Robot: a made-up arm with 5 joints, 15 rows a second.
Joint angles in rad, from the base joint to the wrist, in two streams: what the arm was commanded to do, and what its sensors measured. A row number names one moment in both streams.
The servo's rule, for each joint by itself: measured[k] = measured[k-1] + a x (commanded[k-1-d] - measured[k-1]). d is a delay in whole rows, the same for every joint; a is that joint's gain. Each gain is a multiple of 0.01, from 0.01 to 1. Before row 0 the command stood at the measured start. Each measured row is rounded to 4 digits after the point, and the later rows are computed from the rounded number. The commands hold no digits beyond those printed.
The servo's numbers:
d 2
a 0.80 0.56 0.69 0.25 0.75
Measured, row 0:
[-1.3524, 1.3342, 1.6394, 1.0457, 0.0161]
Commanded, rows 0 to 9:
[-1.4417, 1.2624, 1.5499, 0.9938, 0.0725]
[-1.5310, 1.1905, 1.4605, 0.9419, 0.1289]
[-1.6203, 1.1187, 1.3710, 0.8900, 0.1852]
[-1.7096, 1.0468, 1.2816, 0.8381, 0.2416]
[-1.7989, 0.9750, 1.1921, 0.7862, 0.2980]
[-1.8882, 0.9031, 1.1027, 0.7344, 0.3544]
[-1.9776, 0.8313, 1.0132, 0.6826, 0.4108]
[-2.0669, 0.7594, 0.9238, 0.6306, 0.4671]
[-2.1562, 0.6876, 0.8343, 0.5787, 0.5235]
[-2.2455, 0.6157, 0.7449, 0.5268, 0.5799]
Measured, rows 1 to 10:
[-1.3524, 1.3342, 1.6394, 1.0457, 0.0161]
[-1.3524, 1.3342, 1.6394, 1.0457, 0.0161]
[-1.4238, 1.2940, 1.5776, 1.0327, 0.0584]
[-1.5096, 1.2360, 1.4968, 1.0100, 0.1113]
[-1.5982, 1.1703, 1.4100, 0.9800, 0.1667]
[-1.6873, 1.1011, 1.3214, 0.9445, 0.2229]
[-1.7766, 1.0305, 1.2322, 0.9049, 0.2792]
[-1.8659, 0.9592, 1.1428, 0.8623, 0.3356]
[-1.9553, 0.8876, 1.0534, 0.8174, 0.3920]
[-2.0446, 0.8158, 0.9640, 0.7707, 0.4483]

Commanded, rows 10 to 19:
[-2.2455, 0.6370, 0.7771, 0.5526, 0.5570]
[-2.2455, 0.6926, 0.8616, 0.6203, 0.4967]
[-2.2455, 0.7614, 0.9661, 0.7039, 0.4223]
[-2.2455, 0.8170, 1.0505, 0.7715, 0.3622]
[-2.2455, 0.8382, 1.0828, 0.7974, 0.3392]
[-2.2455, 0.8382, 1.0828, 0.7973, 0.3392]
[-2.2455, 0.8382, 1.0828, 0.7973, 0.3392]
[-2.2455, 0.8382, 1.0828, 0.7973, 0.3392]
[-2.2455, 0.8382, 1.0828, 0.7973, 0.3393]
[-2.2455, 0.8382, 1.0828, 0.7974, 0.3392]
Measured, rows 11 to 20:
[-2.1339, 0.7440, 0.8745, 0.7227, 0.5047]
[-2.2232, 0.6722, 0.7851, 0.6737, 0.5611]
[-2.2410, 0.6525, 0.7796, 0.6434, 0.5580]
[-2.2446, 0.6750, 0.8362, 0.6376, 0.5120]
[-2.2453, 0.7234, 0.9258, 0.6542, 0.4447]
[-2.2455, 0.7758, 1.0118, 0.6835, 0.3828]
[-2.2455, 0.8107, 1.0608, 0.7120, 0.3501]
[-2.2455, 0.8261, 1.0760, 0.7333, 0.3419]
[-2.2455, 0.8329, 1.0807, 0.7493, 0.3399]
[-2.2455, 0.8359, 1.0821, 0.7613, 0.3394]

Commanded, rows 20 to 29:
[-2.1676, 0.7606, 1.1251, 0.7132, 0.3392]
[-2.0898, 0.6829, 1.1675, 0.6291, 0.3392]
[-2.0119, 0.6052, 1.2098, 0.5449, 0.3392]
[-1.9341, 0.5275, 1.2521, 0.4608, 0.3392]
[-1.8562, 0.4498, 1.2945, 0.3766, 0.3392]
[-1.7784, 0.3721, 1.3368, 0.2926, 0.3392]
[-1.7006, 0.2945, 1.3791, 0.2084, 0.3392]
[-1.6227, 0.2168, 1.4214, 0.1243, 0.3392]
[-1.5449, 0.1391, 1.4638, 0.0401, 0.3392]
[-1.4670, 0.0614, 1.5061, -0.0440, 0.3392]
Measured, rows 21 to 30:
[-2.2455, 0.8372, 1.0826, 0.7703, 0.3393]
[-2.2455, 0.8378, 1.0827, 0.7771, 0.3392]
[-2.1832, 0.7946, 1.1120, 0.7611, 0.3392]
[-2.1085, 0.7320, 1.1503, 0.7281, 0.3392]
[-2.0312, 0.6610, 1.1914, 0.6823, 0.3392]
[-1.9535, 0.5862, 1.2333, 0.6269, 0.3392]
[-1.8757, 0.5098, 1.2755, 0.5643, 0.3392]
[-1.7979, 0.4327, 1.3178, 0.4964, 0.3392]
[-1.7201, 0.3553, 1.3601, 0.4244, 0.3392]
[-1.6422, 0.2777, 1.4024, 0.3494, 0.3392]

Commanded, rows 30 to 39:
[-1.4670, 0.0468, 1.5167, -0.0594, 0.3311]
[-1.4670, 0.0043, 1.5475, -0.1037, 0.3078]
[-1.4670, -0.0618, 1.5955, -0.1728, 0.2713]
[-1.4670, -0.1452, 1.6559, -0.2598, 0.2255]
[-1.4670, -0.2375, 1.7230, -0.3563, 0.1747]
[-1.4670, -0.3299, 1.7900, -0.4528, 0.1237]
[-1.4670, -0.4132, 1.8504, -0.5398, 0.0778]
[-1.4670, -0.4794, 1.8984, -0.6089, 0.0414]
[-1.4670, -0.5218, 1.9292, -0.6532, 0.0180]
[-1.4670, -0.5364, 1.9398, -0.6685, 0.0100]
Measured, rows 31 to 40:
[-1.5644, 0.2001, 1.4448, 0.2721, 0.3392]
[-1.4865, 0.1224, 1.4871, 0.1931, 0.3392]
[-1.4709, 0.0801, 1.5075, 0.1300, 0.3331]
[-1.4678, 0.0377, 1.5351, 0.0716, 0.3141]
[-1.4672, -0.0180, 1.5768, 0.0105, 0.2820]
[-1.4670, -0.0892, 1.6314, -0.0571, 0.2396]
[-1.4670, -0.1722, 1.6946, -0.1319, 0.1909]
[-1.4670, -0.2605, 1.7604, -0.2121, 0.1405]
[-1.4670, -0.3460, 1.8225, -0.2940, 0.0935]
[-1.4670, -0.4207, 1.8749, -0.3727, 0.0544]

